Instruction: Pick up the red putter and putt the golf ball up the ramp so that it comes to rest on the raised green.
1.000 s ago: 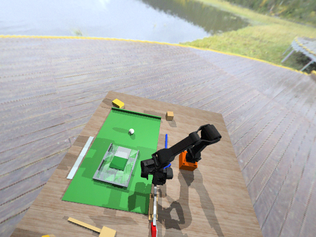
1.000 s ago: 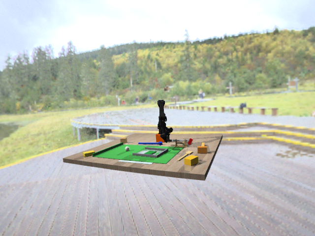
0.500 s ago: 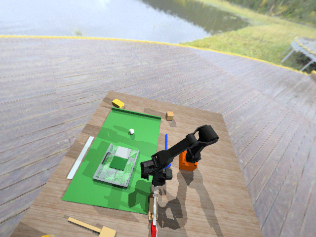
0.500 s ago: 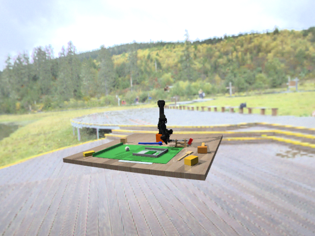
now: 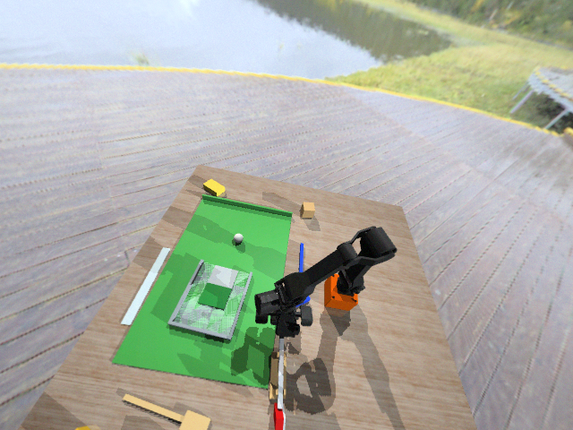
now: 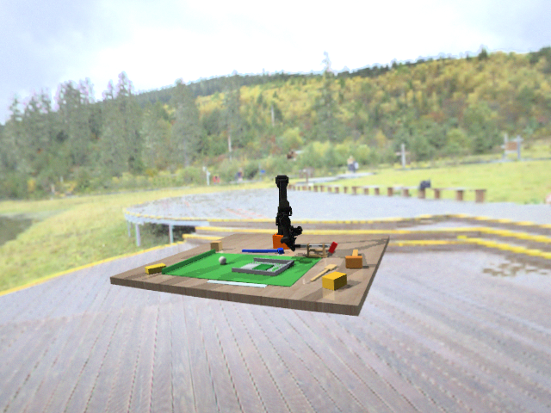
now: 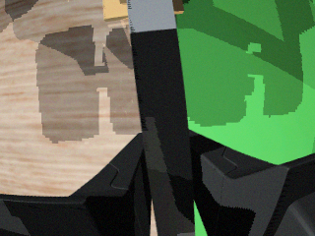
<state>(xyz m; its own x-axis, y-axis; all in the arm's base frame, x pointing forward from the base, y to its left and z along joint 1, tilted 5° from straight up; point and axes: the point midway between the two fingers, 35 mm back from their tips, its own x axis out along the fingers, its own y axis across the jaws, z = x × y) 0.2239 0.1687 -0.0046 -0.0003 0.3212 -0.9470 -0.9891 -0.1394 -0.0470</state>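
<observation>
The blue putter lies 230 mm to the right of my gripper tip, 60 mm behind it and 20 mm below it. Also, from my gripper tip: red putter (110 mm to the left, 30 mm above, 20 mm behind); then white golf ball (330 mm to the right, 250 mm ahead, 10 mm below); then wooden stand (130 mm to the left, 20 mm behind).
</observation>
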